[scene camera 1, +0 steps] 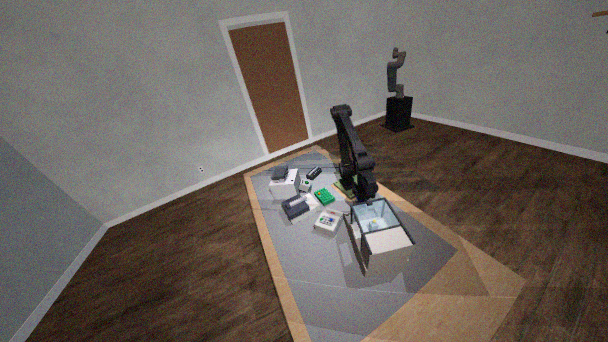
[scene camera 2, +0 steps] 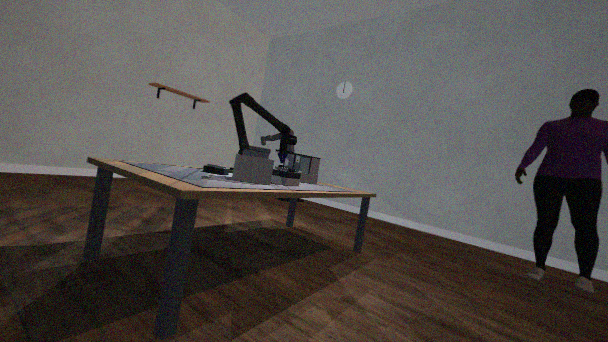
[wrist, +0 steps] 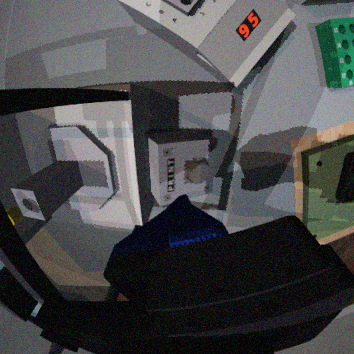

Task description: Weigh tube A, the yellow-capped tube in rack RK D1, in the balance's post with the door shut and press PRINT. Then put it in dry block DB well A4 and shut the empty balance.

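Seen in the pictures: gripper, fingertip midpoint: [scene camera 1: 363, 205] [scene camera 2: 281, 163] [wrist: 184, 200]; arm's base, link origin: [scene camera 1: 347, 183].
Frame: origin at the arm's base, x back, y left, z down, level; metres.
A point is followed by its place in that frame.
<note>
The glass-walled balance [scene camera 1: 389, 240] @(y 0.563, x -0.108, z -0.187 m) [scene camera 2: 312, 167] @(y 0.522, x -0.189, z -0.111 m) [wrist: 138, 147] @(y 0.358, x -0.098, z -0.042 m) stands on the grey mat. Tube A's yellow cap [scene camera 1: 374, 220] shows inside it on the post, and as a sliver at the left edge of the wrist view [wrist: 14, 215]. My gripper [scene camera 1: 368, 200] @(y 0.309, x -0.064, z -0.104 m) [scene camera 2: 281, 159] @(y 0.309, x -0.064, z -0.104 m) [wrist: 184, 200] @(y 0.309, x -0.064, z -0.104 m) is shut and empty. Its blue fingertips are just over the grey PRINT panel [wrist: 177, 172] @(y 0.318, x -0.068, z -0.057 m), beside the round button [wrist: 197, 171] @(y 0.297, x -0.066, z -0.054 m) at the balance's end. The dry block [scene camera 1: 328, 220] @(y 0.275, x -0.251, z -0.046 m) [wrist: 218, 38] @(y 0.258, x -0.193, z -0.039 m) with a red "95" display lies beyond it. I cannot tell how the balance door stands.
The green tube rack [scene camera 1: 324, 195] @(y 0.045, x -0.194, z -0.011 m) [wrist: 337, 53] @(y 0.101, x -0.183, z -0.013 m) sits beside the dry block. The arm's green base plate [wrist: 323, 189] @(y 0.089, x 0.019, z 0.000 m) is to the right. Other white and dark devices [scene camera 1: 283, 183] @(y -0.079, x -0.431, z -0.119 m) [scene camera 1: 295, 207] @(y 0.119, x -0.400, z -0.063 m) stand further back. A person [scene camera 2: 569, 169] stands away from the table.
</note>
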